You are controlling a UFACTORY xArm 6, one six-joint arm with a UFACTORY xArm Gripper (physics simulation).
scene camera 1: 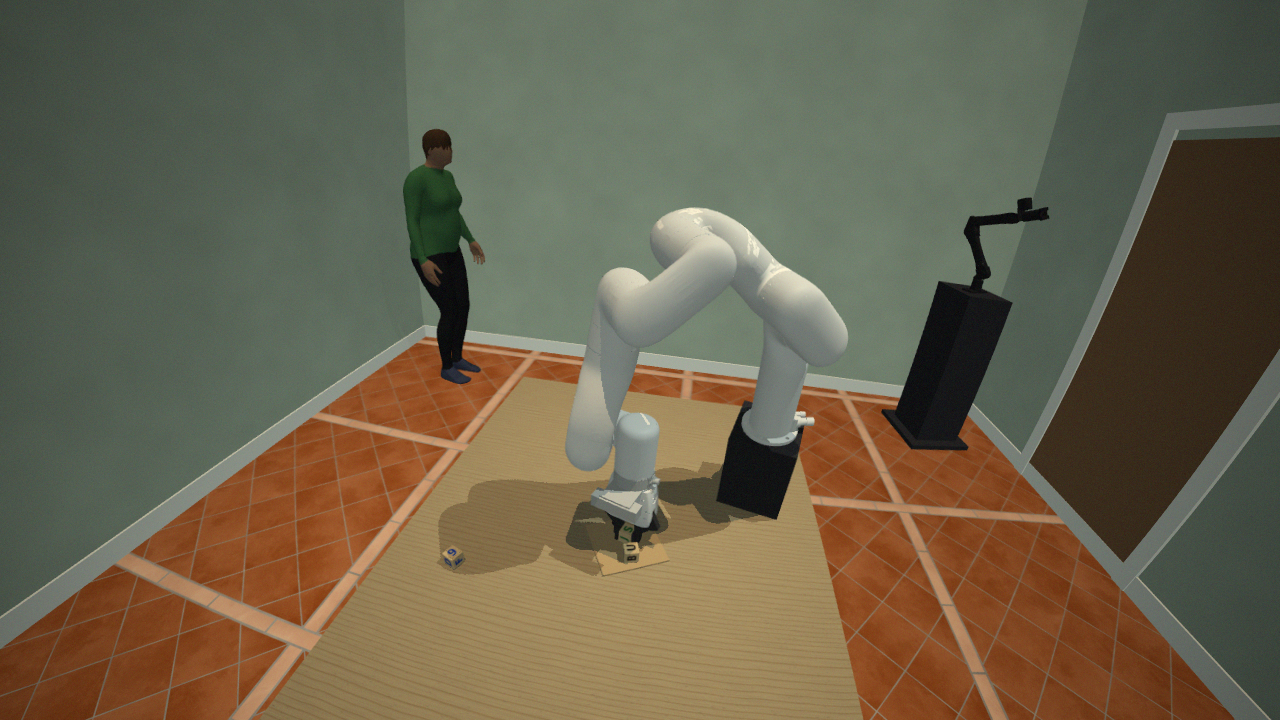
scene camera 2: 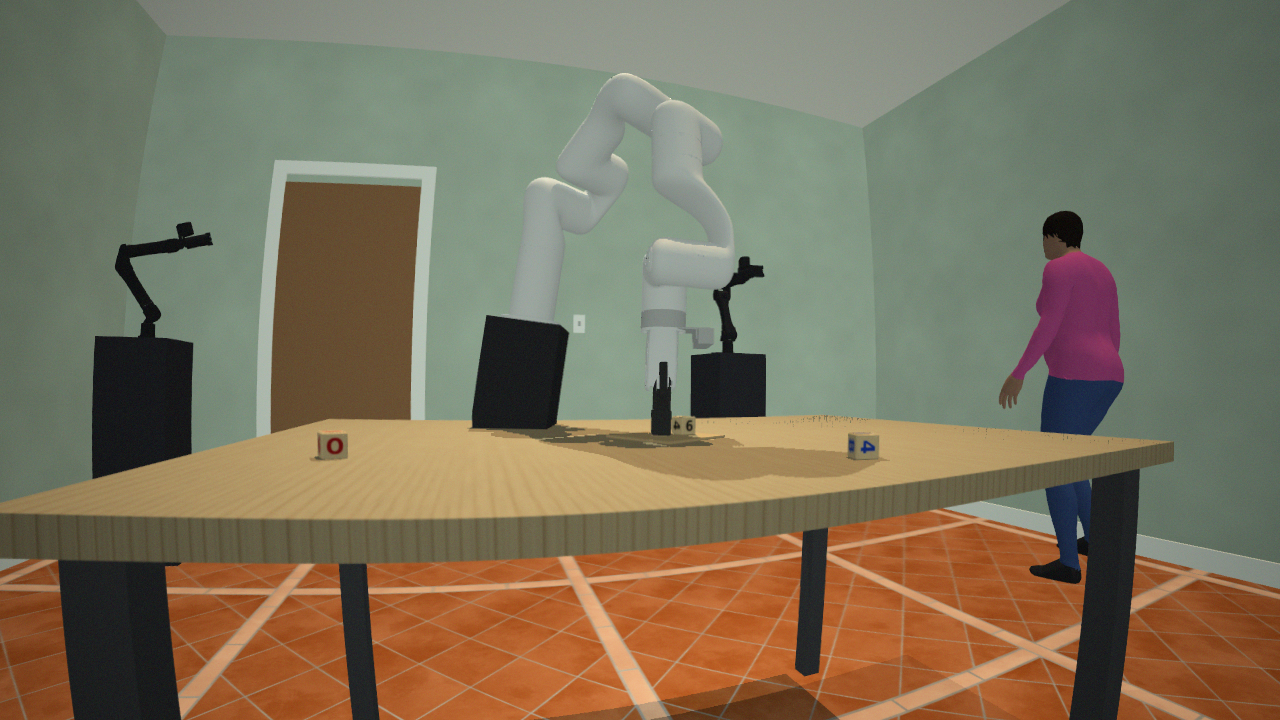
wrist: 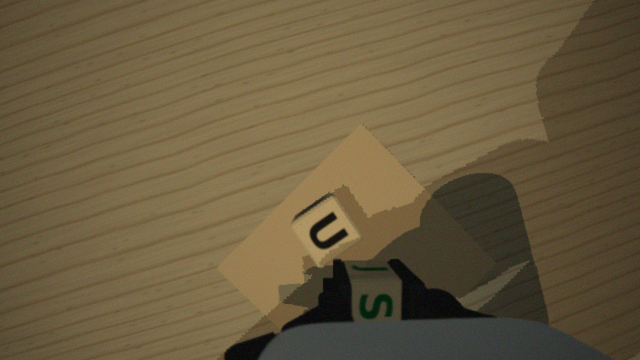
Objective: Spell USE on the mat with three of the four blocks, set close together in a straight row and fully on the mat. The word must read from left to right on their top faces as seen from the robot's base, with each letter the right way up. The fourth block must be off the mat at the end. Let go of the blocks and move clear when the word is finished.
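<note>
My gripper (scene camera 1: 629,535) (scene camera 2: 660,430) (wrist: 364,280) is shut on the S block (scene camera 1: 627,530) (wrist: 376,306), green S up, low at the mat. Whether that block touches the mat is hidden. The U block (scene camera 1: 631,552) (scene camera 2: 683,426) (wrist: 326,231) sits on the tan mat (scene camera 1: 655,554) (wrist: 360,160), black U up, beside the left fingertip in the wrist view. It is turned at an angle to the S block. A block with blue characters (scene camera 1: 452,557) (scene camera 2: 862,445) and a block with a red O on its side (scene camera 2: 332,445) lie apart, off the mat.
The wooden table (scene camera 1: 572,653) (scene camera 2: 537,501) carries the mat and the robot's black base (scene camera 1: 759,470) (scene camera 2: 519,371). A person in green (scene camera 1: 436,214) and a person in pink (scene camera 2: 1081,313) stand beyond the table. Black pedestals (scene camera 1: 953,367) (scene camera 2: 143,402) hold small arms.
</note>
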